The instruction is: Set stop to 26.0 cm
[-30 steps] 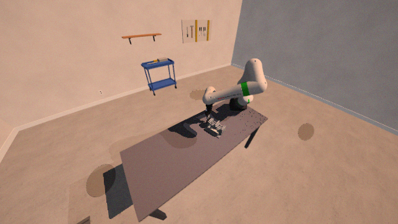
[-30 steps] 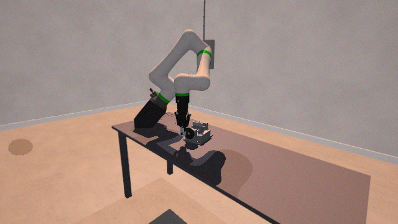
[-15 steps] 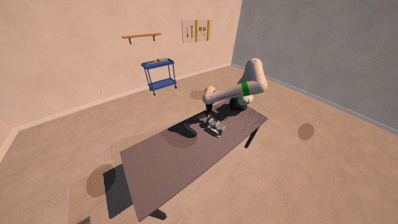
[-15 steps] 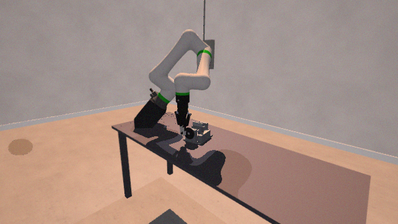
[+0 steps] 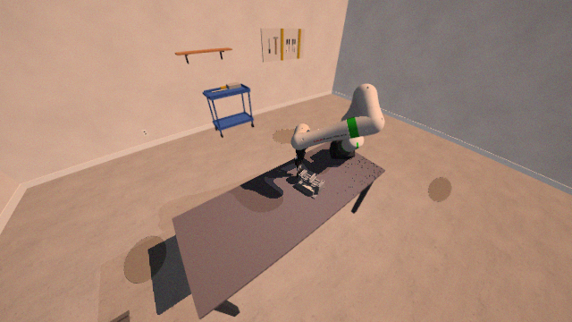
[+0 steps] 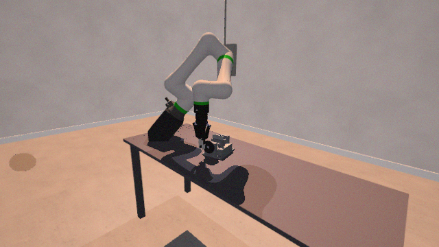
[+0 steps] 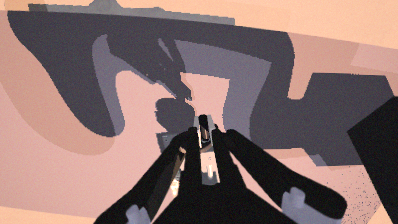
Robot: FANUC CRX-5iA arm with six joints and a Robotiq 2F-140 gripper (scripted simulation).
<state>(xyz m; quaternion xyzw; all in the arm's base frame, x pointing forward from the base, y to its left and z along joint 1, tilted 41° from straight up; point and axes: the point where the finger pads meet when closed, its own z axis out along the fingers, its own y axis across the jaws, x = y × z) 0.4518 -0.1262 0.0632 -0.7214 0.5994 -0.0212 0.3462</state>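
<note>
Now: hand 2 cm to the right of the handwheel and 2 cm above it. From my hand the other things lie so: grey stop fixture (16 cm to the left, 1 cm below, 1 cm behind).
</note>
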